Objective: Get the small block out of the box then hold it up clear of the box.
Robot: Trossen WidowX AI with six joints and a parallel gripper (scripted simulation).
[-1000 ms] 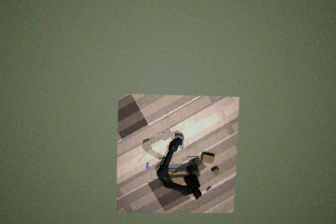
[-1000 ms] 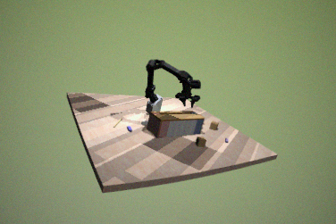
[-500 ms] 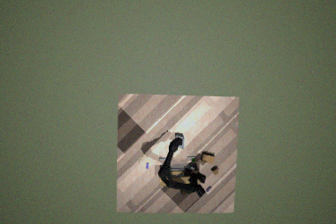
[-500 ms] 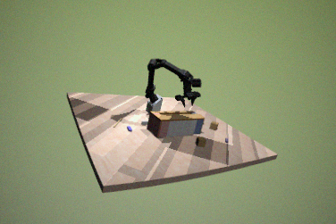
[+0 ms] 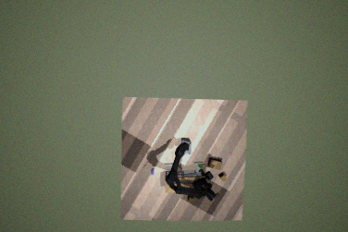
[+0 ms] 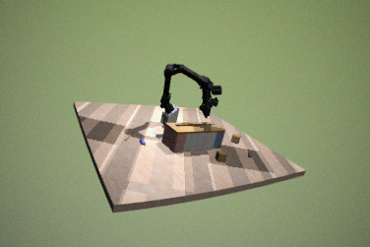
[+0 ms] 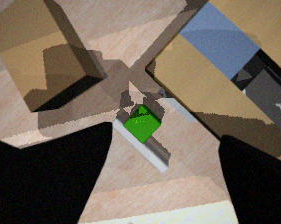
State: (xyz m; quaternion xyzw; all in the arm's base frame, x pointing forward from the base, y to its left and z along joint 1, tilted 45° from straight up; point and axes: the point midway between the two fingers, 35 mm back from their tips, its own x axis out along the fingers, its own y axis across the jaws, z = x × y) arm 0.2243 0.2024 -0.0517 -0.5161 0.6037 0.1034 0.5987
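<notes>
Now: gripper tip 140 mm above the green block, 30 mm past it and 10 mm to the right of it. Round my gripper tip: box: 140 mm to the right, 100 mm below, 80 mm ahead; thin yellow stick: 520 mm to the right, 160 mm below, 20 mm ahead.
</notes>
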